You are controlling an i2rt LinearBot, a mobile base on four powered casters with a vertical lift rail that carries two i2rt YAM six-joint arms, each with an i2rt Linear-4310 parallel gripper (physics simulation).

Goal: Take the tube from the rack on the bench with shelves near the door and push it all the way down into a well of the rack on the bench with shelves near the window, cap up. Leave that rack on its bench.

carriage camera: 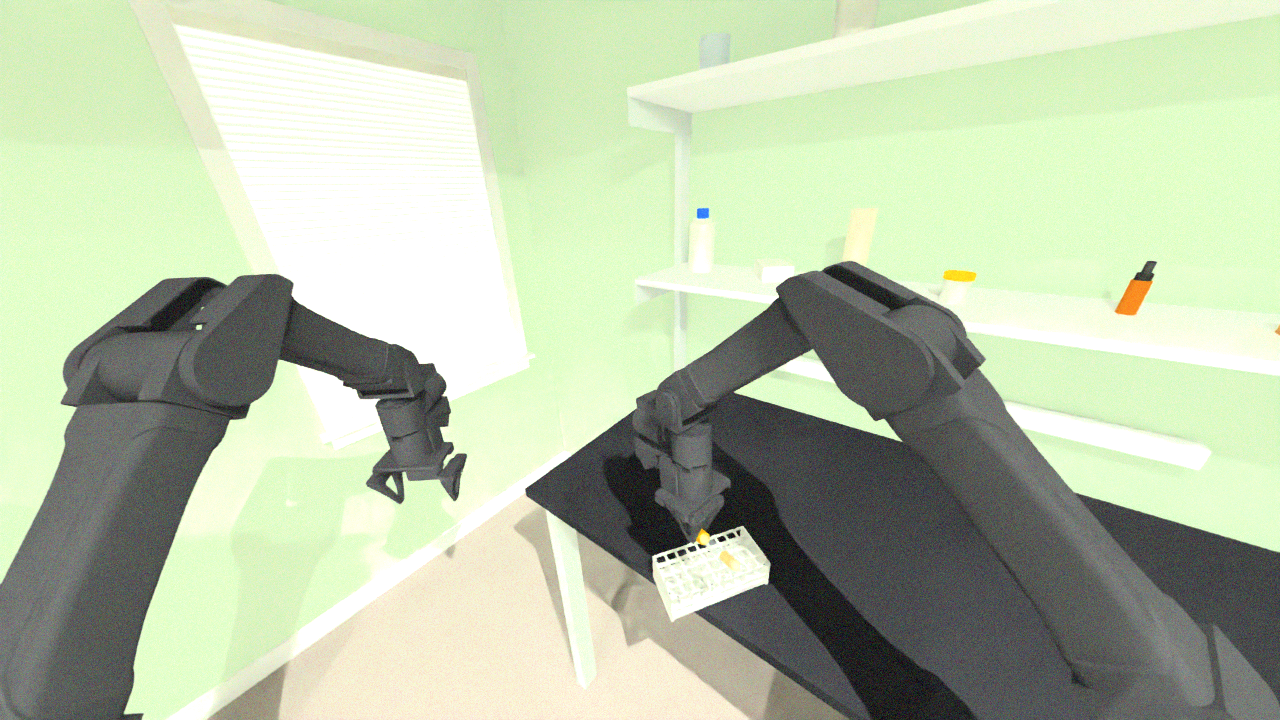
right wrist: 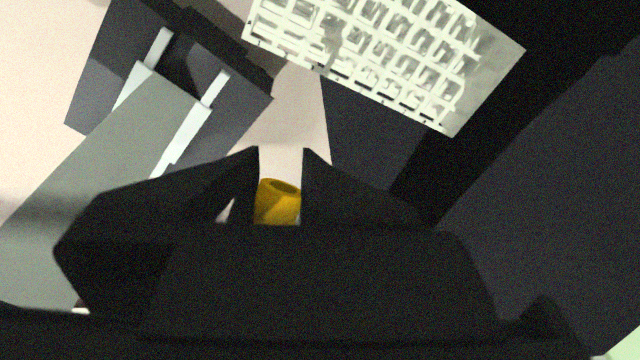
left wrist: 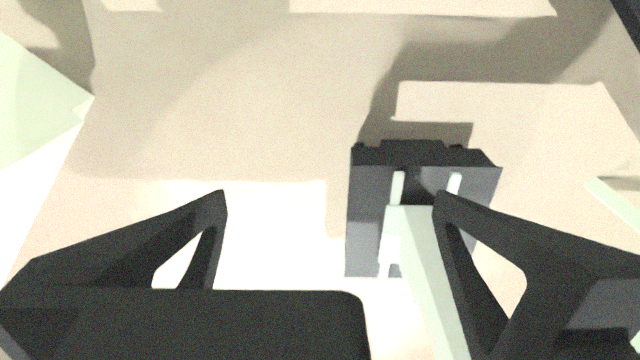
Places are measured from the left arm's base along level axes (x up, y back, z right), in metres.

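Pixels of known places: left gripper, between the fingertips: (carriage camera: pixel 429 500) (left wrist: pixel 330 202); right gripper, between the fingertips: (carriage camera: pixel 694 537) (right wrist: pixel 280 160).
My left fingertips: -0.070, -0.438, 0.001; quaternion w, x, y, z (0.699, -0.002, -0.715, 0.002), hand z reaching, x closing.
Behind a point stands the place of what it marks, as x, y, z.
My right gripper (carriage camera: pixel 698 534) {-0.088, -0.335, 0.453} (right wrist: pixel 280 160) {-0.088, -0.335, 0.453} is shut on the tube near its yellow cap (carriage camera: pixel 703 537) {-0.059, -0.310, 0.460} (right wrist: pixel 278 201) {-0.066, -0.333, 0.456}, beside the far edge of the white rack (carriage camera: pixel 717 599) {-0.261, -0.345, 0.501} (right wrist: pixel 487 55) {-0.217, -0.437, 0.561}. The tube looks tilted in the carriage view, cap at the upper left. Its yellowish lower part (carriage camera: pixel 729 559) {-0.029, -0.249, 0.480} shows against the rack's wells; whether it is above or inside one I cannot tell. The rack lies near the edge of the black bench (carriage camera: pixel 832 483) {-0.274, -0.617, 0.864} (right wrist: pixel 550 175) {-0.274, -0.426, 0.802}, a corner of it near or past that edge. My left gripper (carriage camera: pixel 426 498) {-0.070, -0.438, 0.001} (left wrist: pixel 330 202) {-0.070, -0.438, 0.001} is open and empty, left of the bench.
A shelf (carriage camera: pixel 1074 331) {0.183, -0.444, 1.086} over the bench holds a blue-capped bottle (carriage camera: pixel 701 243) {0.268, -1.034, 0.601}, a white box (carriage camera: pixel 774 269), a yellow-lidded jar (carriage camera: pixel 955 285) {0.222, -0.615, 1.021} and an orange bottle (carriage camera: pixel 1134 294) {0.220, -0.507, 1.253}. A bench leg (carriage camera: pixel 572 600) {-0.706, -0.658, 0.161} stands below the bench's left corner. A dark base (left wrist: pixel 365 200) {-0.889, 0.142, 0.152} with a pale column shows under my left gripper.
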